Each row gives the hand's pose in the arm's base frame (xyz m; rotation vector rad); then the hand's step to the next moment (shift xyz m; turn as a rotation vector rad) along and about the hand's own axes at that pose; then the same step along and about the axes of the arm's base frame.
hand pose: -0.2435 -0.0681 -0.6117 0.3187 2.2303 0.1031
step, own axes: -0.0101 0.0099 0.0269 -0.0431 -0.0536 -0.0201
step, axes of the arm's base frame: 0.0289 0.0059 -0.0075 -0.0001 -0.0623 0.0354
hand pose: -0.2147 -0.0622 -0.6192 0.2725 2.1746 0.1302
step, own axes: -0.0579 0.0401 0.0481 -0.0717 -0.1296 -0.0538
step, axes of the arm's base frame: 0.0775 0.0245 0.0258 -0.0227 -0.1427 0.0628
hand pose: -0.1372 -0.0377 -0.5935 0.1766 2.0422 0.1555
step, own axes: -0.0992 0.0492 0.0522 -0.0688 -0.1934 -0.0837
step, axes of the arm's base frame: 0.0944 0.0310 0.0715 -0.0543 -0.2058 0.0621
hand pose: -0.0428 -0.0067 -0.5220 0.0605 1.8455 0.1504
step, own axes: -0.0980 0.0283 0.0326 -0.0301 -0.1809 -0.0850
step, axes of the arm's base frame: 0.0574 0.0187 0.0885 -0.0667 -0.1888 0.0272
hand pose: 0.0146 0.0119 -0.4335 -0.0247 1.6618 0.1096
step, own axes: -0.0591 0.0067 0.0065 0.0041 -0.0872 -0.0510
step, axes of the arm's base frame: 0.0115 0.0043 0.0586 -0.0439 -0.0910 -0.0045
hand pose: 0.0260 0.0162 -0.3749 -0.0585 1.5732 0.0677
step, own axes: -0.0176 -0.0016 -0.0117 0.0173 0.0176 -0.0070
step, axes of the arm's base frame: -0.0115 -0.0026 0.0176 -0.0085 0.0171 -0.0172
